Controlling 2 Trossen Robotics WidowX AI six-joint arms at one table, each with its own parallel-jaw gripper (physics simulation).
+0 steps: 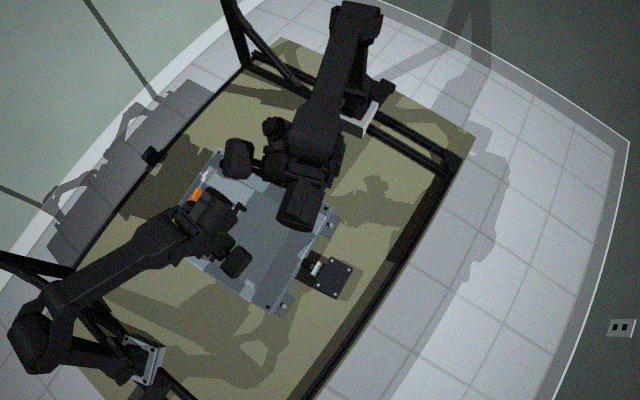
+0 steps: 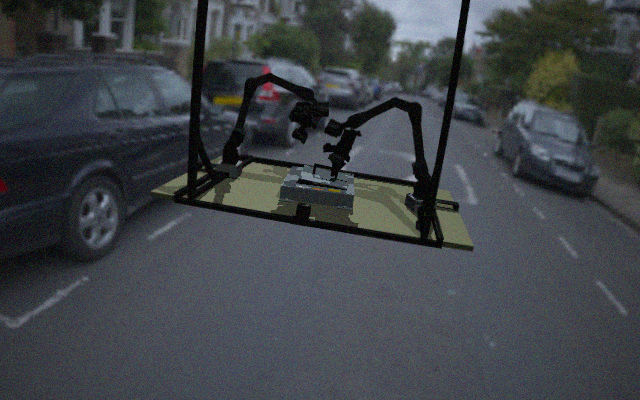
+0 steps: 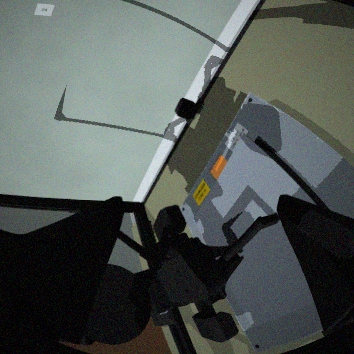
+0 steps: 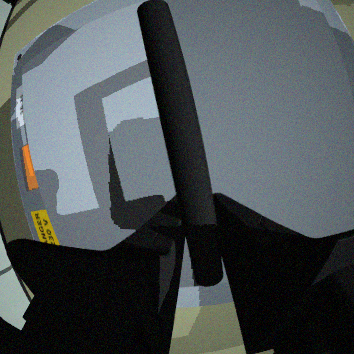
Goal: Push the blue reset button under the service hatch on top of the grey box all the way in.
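The grey box (image 1: pixel 271 246) (image 2: pixel 314 192) (image 3: pixel 267 274) (image 4: pixel 281 105) is bolted to the olive table. Its service hatch carries a black handle bar (image 4: pixel 175 123) (image 3: pixel 277 159). My right gripper (image 1: pixel 205 210) (image 2: pixel 336 164) (image 3: pixel 238 251) (image 4: pixel 197 200) points down onto the box top and is shut on this handle bar. I cannot tell how far the hatch is raised. My left gripper (image 1: pixel 267 171) (image 2: pixel 306 119) is open and empty. It hovers above the box, apart from it.
An orange label (image 1: pixel 195 194) (image 3: pixel 218 166) (image 4: pixel 29 168) and a yellow warning label (image 3: pixel 201 192) (image 4: pixel 43 226) mark one box side. A small black plate (image 1: pixel 334 275) lies beside the box. A black knob (image 1: pixel 152 155) (image 2: pixel 302 208) (image 3: pixel 186 107) sits on the table edge. Black frame posts (image 1: pixel 235 32) (image 2: pixel 197 99) stand at the corners.
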